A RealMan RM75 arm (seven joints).
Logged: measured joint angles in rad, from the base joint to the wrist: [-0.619 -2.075 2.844 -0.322 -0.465 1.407 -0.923]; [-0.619 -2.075 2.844 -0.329 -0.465 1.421 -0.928]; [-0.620 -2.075 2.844 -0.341 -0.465 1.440 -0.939]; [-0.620 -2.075 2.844 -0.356 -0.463 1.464 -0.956]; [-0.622 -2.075 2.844 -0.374 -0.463 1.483 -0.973]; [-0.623 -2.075 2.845 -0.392 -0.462 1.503 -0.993]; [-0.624 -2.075 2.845 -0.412 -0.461 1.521 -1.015]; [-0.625 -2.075 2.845 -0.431 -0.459 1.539 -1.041]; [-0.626 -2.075 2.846 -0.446 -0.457 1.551 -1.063]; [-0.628 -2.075 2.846 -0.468 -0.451 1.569 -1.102]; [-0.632 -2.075 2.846 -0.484 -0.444 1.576 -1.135]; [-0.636 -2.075 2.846 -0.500 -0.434 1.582 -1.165]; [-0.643 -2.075 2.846 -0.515 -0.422 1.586 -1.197]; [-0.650 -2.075 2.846 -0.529 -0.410 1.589 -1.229]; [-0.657 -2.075 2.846 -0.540 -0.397 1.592 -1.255]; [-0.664 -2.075 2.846 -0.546 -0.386 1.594 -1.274]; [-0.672 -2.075 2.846 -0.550 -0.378 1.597 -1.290]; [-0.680 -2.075 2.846 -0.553 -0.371 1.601 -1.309]
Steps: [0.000 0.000 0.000 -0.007 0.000 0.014 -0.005]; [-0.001 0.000 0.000 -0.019 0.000 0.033 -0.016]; [-0.001 0.000 0.000 -0.034 0.002 0.057 -0.033]; [-0.003 0.000 0.000 -0.052 0.002 0.076 -0.050]; [-0.004 0.000 0.001 -0.070 0.003 0.096 -0.070]; [-0.005 0.000 0.001 -0.090 0.004 0.114 -0.092]; [-0.006 0.000 0.001 -0.109 0.006 0.132 -0.118]; [-0.007 0.000 0.002 -0.124 0.008 0.144 -0.140]; [-0.009 0.000 0.002 -0.146 0.014 0.162 -0.179]; [-0.013 0.000 0.002 -0.162 0.021 0.169 -0.212]; [-0.017 0.000 0.002 -0.178 0.031 0.175 -0.242]; [-0.024 0.000 0.002 -0.193 0.043 0.179 -0.274]; [-0.031 0.000 0.002 -0.207 0.055 0.182 -0.306]; [-0.038 0.000 0.002 -0.218 0.068 0.185 -0.332]; [-0.045 0.000 0.002 -0.224 0.079 0.187 -0.351]; [-0.053 0.000 0.002 -0.228 0.087 0.190 -0.367]; [-0.061 0.000 0.002 -0.231 0.094 0.194 -0.386]
